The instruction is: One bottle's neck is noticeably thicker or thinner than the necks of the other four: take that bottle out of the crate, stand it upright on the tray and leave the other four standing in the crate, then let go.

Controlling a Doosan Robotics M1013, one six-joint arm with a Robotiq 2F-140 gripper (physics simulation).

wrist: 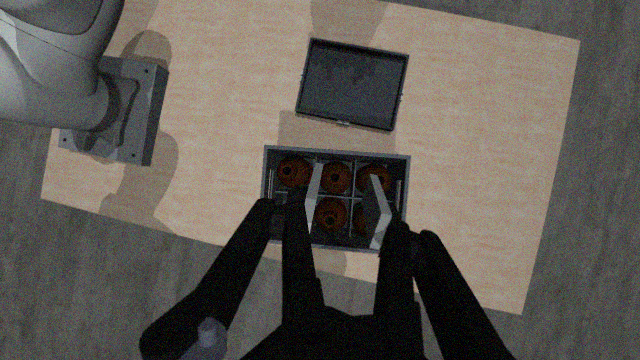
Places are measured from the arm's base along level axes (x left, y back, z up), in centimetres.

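Where they show: gripper, fingertip midpoint: point(343, 183); arm's base, origin of the base link: point(103, 104).
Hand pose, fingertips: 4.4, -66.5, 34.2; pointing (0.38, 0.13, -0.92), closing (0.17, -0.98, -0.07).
Things, the pixels of their centre, and the offset from my fingertips, as dx, dy, dz. "spot": a spot on its surface instead. Level surfaces: height alone.
- crate, body centre: point(332, 196) -3.8, +0.0, -29.7
- middle bottle, body centre: point(330, 214) -7.8, -1.1, -29.9
- right bottle, body centre: point(368, 220) -5.9, -9.5, -29.9
- dark tray, surface spot: point(352, 87) spot: +23.6, +5.5, -37.9
- light wooden table, its level: dz -38.5
The crate point(337, 151) stands below the middle of the wrist view with five brown bottles upright in its compartments. Three bottles stand in the upper row: left point(293, 172), middle point(335, 177) and right point(374, 172), the last partly behind a finger. In the lower row are a middle bottle point(331, 215) and a right bottle point(360, 220), mostly hidden by the right finger. I cannot tell which neck differs. My gripper point(343, 183) is open with nothing between its fingers, high above the crate. The dark tray point(352, 87) lies beyond the crate and holds no bottle.
The light wooden table point(475, 150) extends around the crate and tray. The robot's base plate point(152, 115) and pale arm point(50, 75) are at the left. The grey floor point(600, 200) shows past the table edges.
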